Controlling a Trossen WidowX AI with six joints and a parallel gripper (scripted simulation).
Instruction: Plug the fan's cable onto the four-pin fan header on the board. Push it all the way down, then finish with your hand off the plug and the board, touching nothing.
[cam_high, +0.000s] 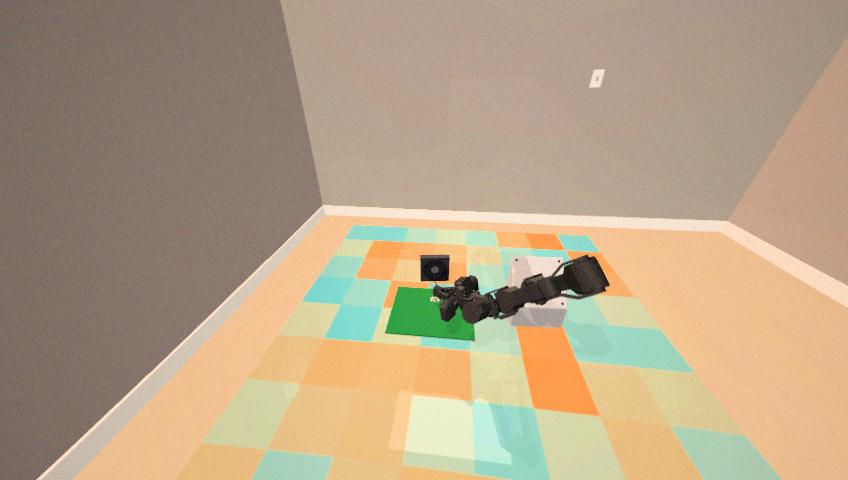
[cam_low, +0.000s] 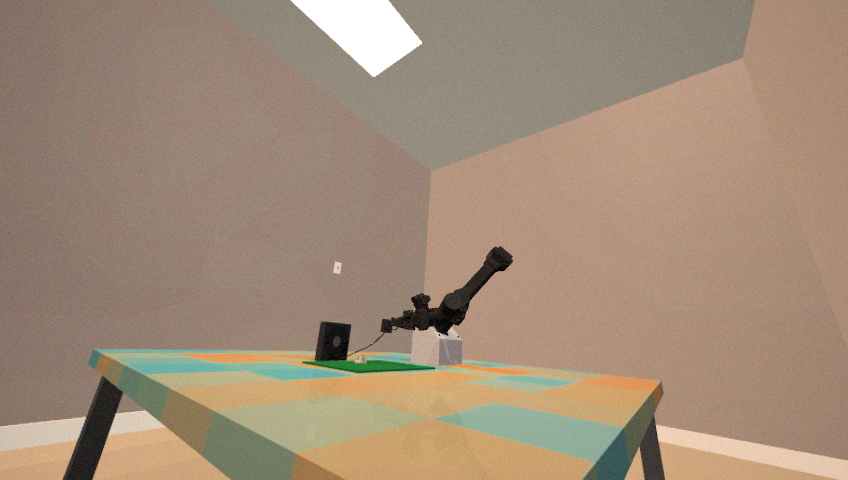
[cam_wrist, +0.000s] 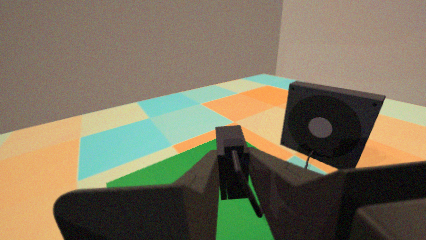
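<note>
My gripper tip is now 3 cm short of the green board, 2 cm to the left of it and 14 cm above it. The rest, counted from my gripper tip: black plug: 1 cm below; black fan: 6 cm ahead, 20 cm to the right, 7 cm below.
</note>
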